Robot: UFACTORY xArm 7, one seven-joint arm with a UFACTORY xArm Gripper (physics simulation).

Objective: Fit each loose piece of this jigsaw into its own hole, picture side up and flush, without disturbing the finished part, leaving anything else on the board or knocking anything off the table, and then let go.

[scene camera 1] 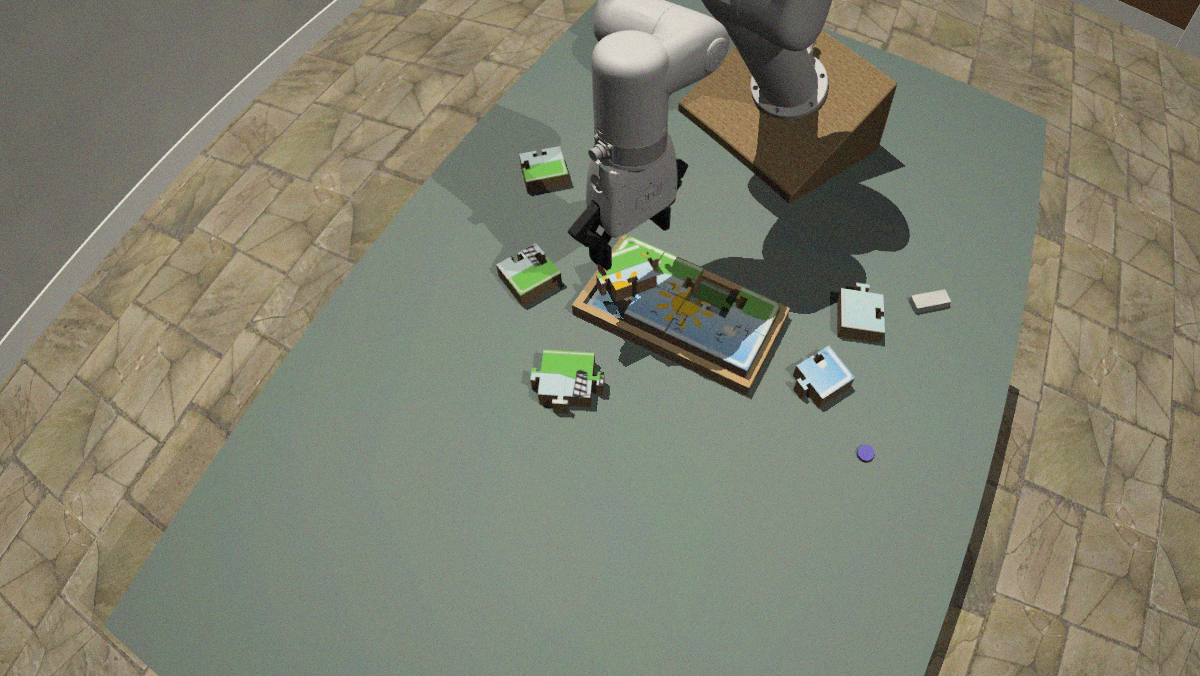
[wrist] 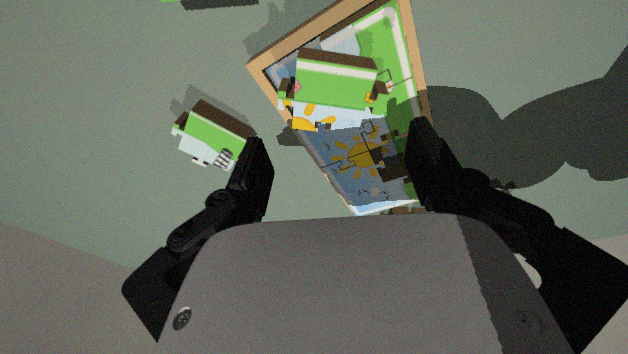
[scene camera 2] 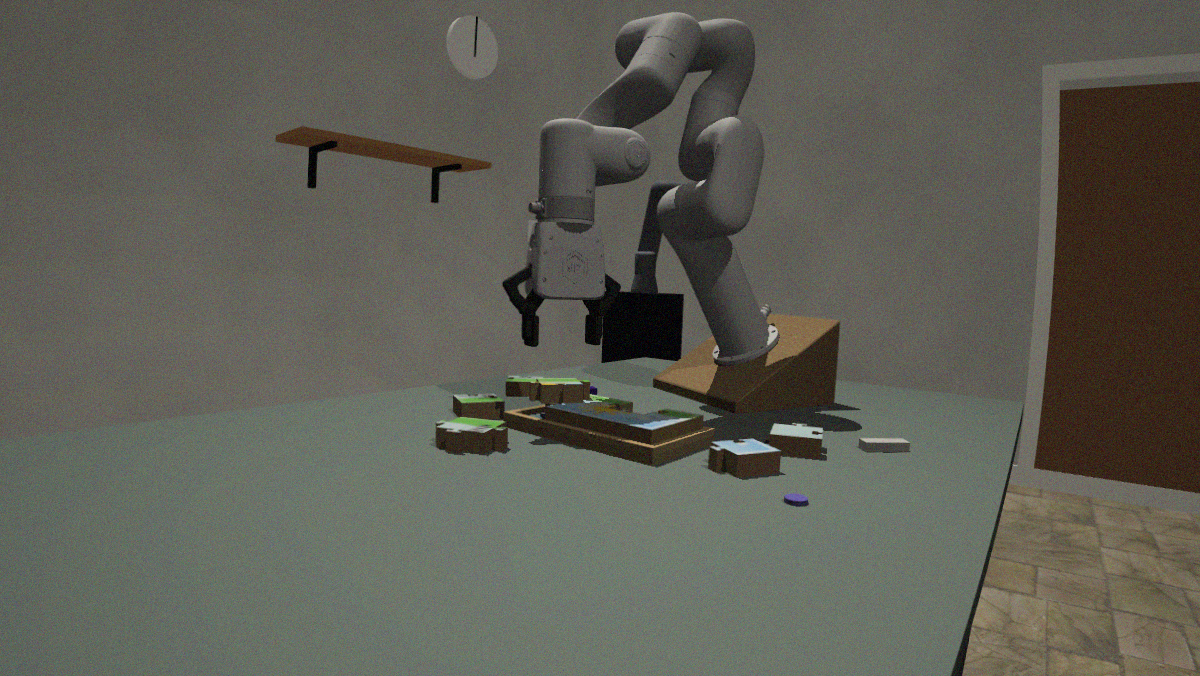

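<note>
My gripper (scene camera 1: pixel 631 235) (scene camera 2: pixel 562 335) (wrist: pixel 334 147) is open and empty, well above the left end of the wooden jigsaw frame (scene camera 1: pixel 743 382) (scene camera 2: pixel 587 443) (wrist: pixel 295 42). A green-and-sun piece (scene camera 1: pixel 634 283) (scene camera 2: pixel 558 390) (wrist: pixel 335 85) lies askew on that end, raised above the picture. A dark hole (wrist: pixel 392 167) shows beside the sun picture. Loose pieces lie picture side up: a striped one (scene camera 1: pixel 566 365) (scene camera 2: pixel 471 428) (wrist: pixel 215 135), another striped one (scene camera 1: pixel 529 272) (scene camera 2: pixel 478 404), a green-and-white one (scene camera 1: pixel 544 170), a pale one (scene camera 1: pixel 860 310) (scene camera 2: pixel 796 436) and a blue one (scene camera 1: pixel 824 373) (scene camera 2: pixel 747 457).
A white block (scene camera 1: pixel 930 300) (scene camera 2: pixel 883 445) and a purple disc (scene camera 1: pixel 865 453) (scene camera 2: pixel 796 499) lie to the right of the frame. A small purple object (scene camera 2: pixel 593 390) partly shows behind the pieces. The arm's wooden wedge base (scene camera 1: pixel 839 83) (scene camera 2: pixel 797 377) stands at the back.
</note>
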